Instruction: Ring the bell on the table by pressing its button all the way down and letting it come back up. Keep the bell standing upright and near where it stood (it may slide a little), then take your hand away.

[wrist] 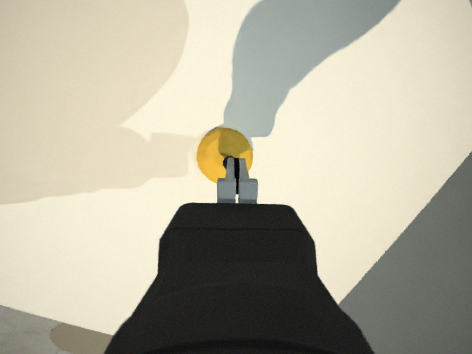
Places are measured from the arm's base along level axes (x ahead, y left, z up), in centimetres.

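Pixels of known places: gripper, fingertip midpoint: (236, 168).
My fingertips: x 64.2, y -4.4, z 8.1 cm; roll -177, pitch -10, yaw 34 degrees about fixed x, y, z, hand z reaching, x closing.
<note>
Ahead of a thing's pixels: the offset from my fingertips to its top centre. Level surfaces: height alone.
The bell @(dx +0.5, dy -0.3, dz -4.3 cm) (211, 156) shows as a round yellow dome near the middle of the wrist view, on the pale table @(dz -11.0 cm) (320, 200). Its small black button @(dx +0.5, dy -0.3, dz -4.3 cm) (226, 163) shows in part at the left edge of the fingertips; the rest is hidden behind them. My gripper (236, 168) is shut and empty, with its tips over the right part of the dome, in front of the button. How much height is between the tips and the button, and whether they touch, I cannot tell.
Shadows of the arm fall on the table at the upper left and above the bell, one reaching the dome. The table's edge runs along the lower left, with grey floor (20, 327) beyond. A dark grey surface (430, 260) lies at the lower right.
</note>
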